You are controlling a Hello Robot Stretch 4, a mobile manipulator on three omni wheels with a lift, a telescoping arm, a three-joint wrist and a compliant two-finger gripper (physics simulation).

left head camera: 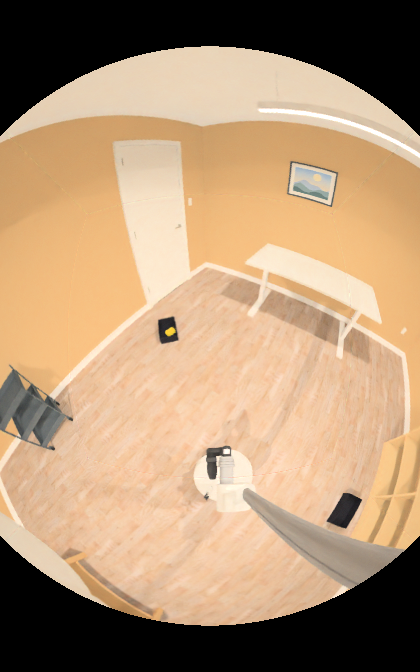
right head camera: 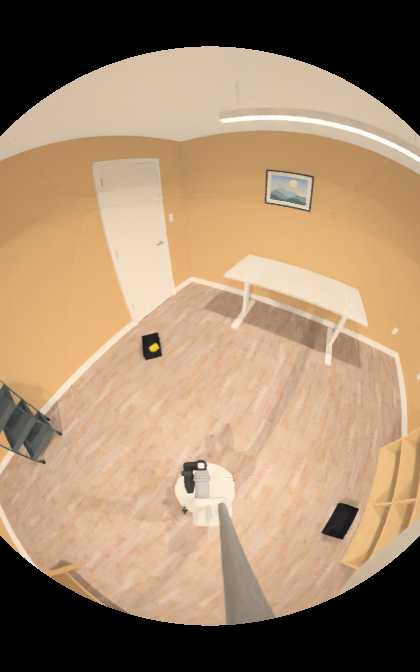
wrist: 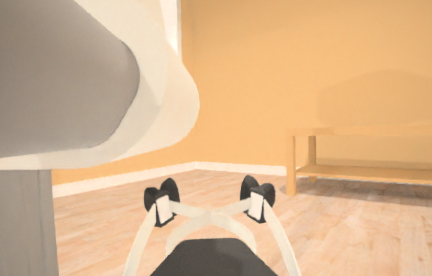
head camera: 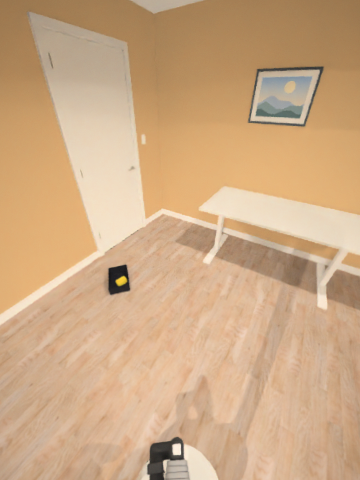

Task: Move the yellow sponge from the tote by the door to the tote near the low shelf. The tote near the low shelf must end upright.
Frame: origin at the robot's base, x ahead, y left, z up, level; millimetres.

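Seen in the pictures: gripper, fingertip midpoint: (wrist: 209, 191).
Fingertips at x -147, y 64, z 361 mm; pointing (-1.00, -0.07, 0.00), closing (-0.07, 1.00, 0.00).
Offsets run from my fingertips to a thing's top centre. Level surfaces: height alone.
The yellow sponge @(dz -340, dx +1595, dy +504 mm) (head camera: 121, 281) (left head camera: 170, 331) (right head camera: 154, 347) lies in the black tote by the door @(dz -288, dx +1608, dy +530 mm) (head camera: 112, 274) (left head camera: 162, 325) (right head camera: 146, 340), which stands on the floor near the left wall. The other black tote @(dz -288, dx -441, dy -1125 mm) (left head camera: 344, 510) (right head camera: 340, 520) is on the floor beside the low shelf (left head camera: 395, 496) (right head camera: 384, 503), at the right of both side head camera views; it looks upright. My gripper (wrist: 209, 191) is open, with a wide gap between its fingertips and no object there. It is folded in over my base, far from both totes.
A white table @(dz +332 mm) (head camera: 280, 212) (left head camera: 320, 277) (right head camera: 300, 283) stands along the back wall, right of the door (head camera: 92, 135) (left head camera: 155, 220) (right head camera: 135, 235). A dark grey shelf cart (left head camera: 31, 420) (right head camera: 24, 432) is at the left wall. A wooden bench (wrist: 350, 131) shows in the wrist view.
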